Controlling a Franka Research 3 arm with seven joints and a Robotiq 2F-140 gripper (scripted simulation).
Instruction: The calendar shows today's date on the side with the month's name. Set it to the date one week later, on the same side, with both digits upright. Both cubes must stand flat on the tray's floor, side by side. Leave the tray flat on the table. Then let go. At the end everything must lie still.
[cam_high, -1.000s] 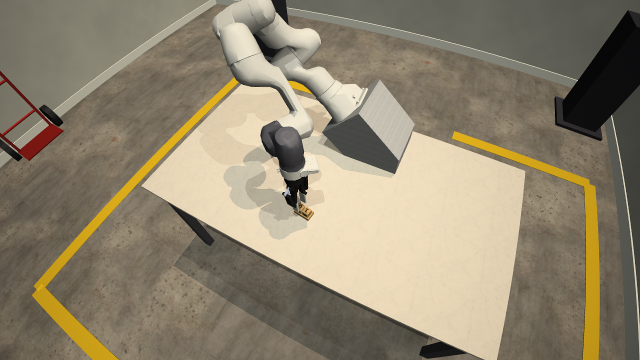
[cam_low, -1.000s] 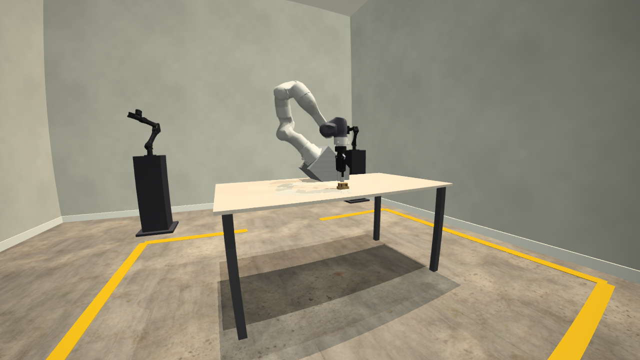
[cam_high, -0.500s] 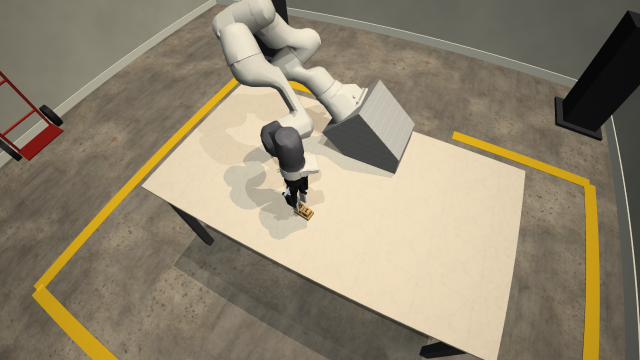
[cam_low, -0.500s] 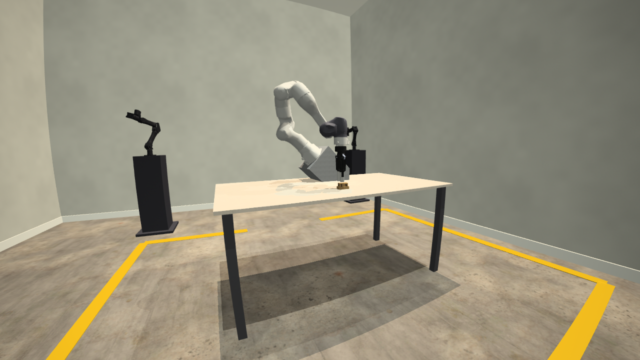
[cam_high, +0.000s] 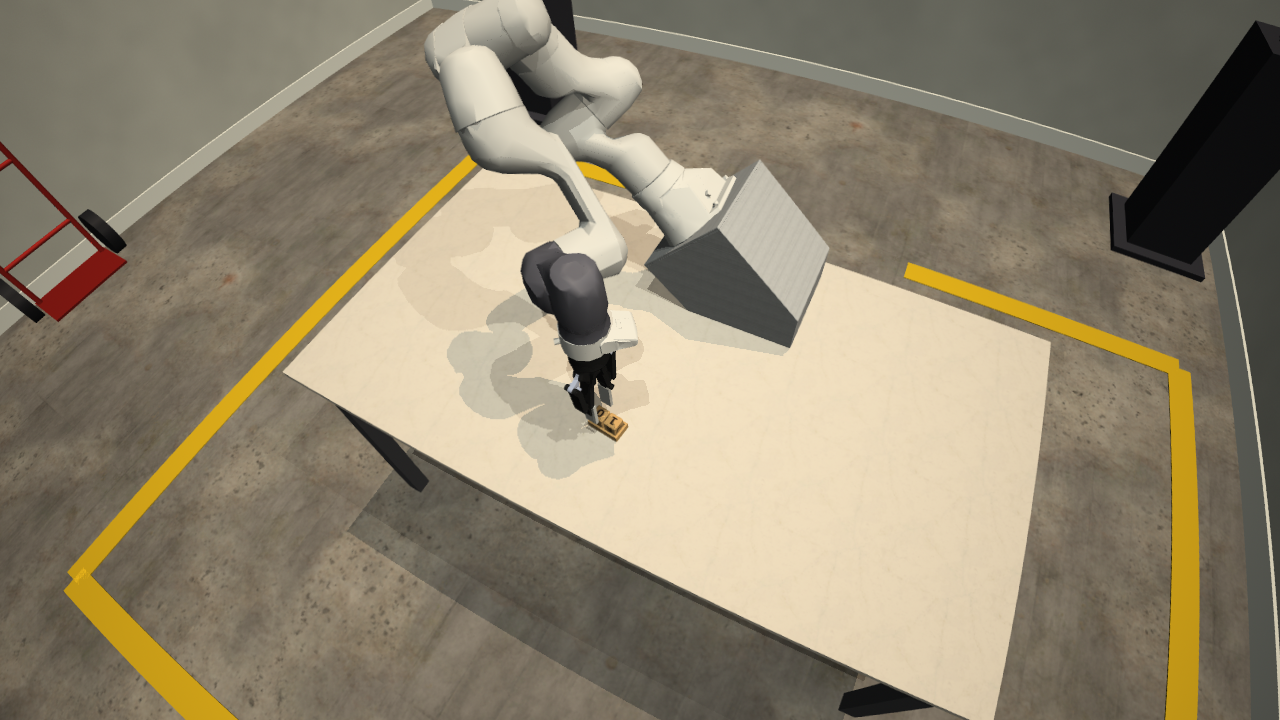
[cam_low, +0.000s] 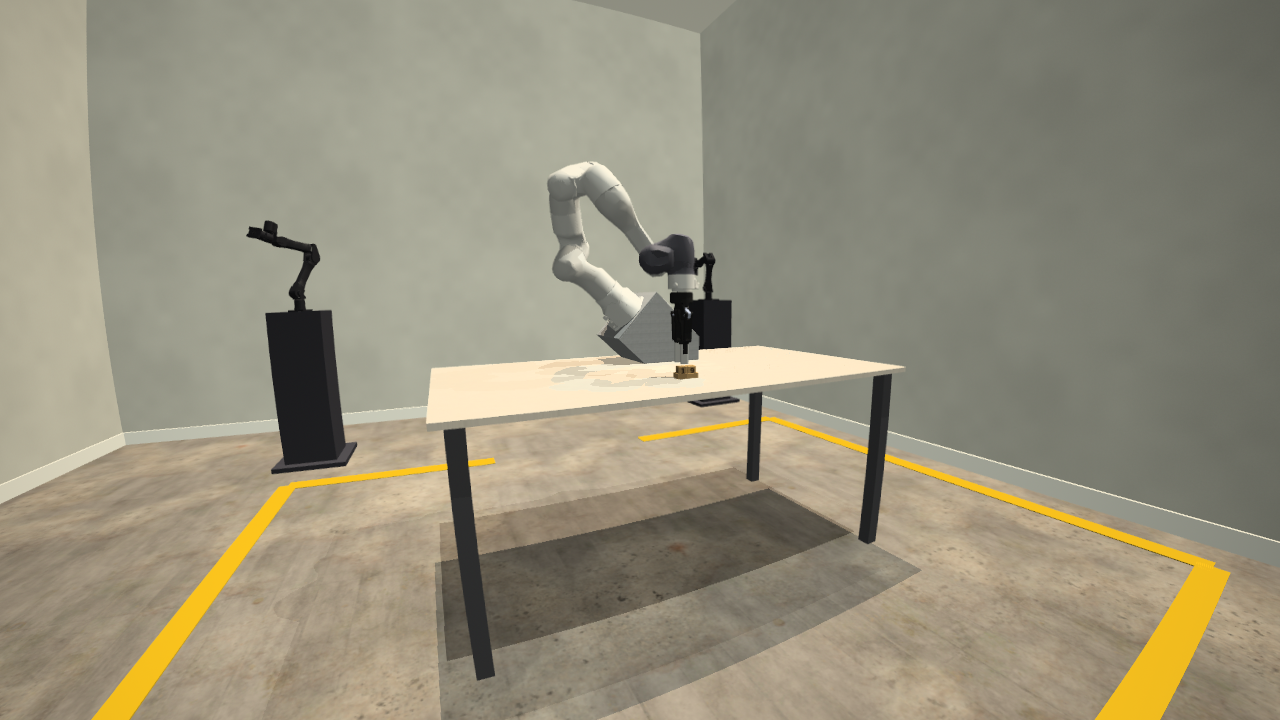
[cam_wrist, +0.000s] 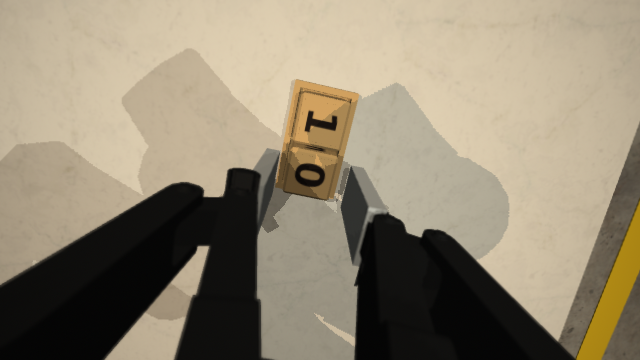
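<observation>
Now: the wooden digit cube 6 cm below my hand. Also, from my hand: wooden tray 7 cm below, 2 cm to the left.
</observation>
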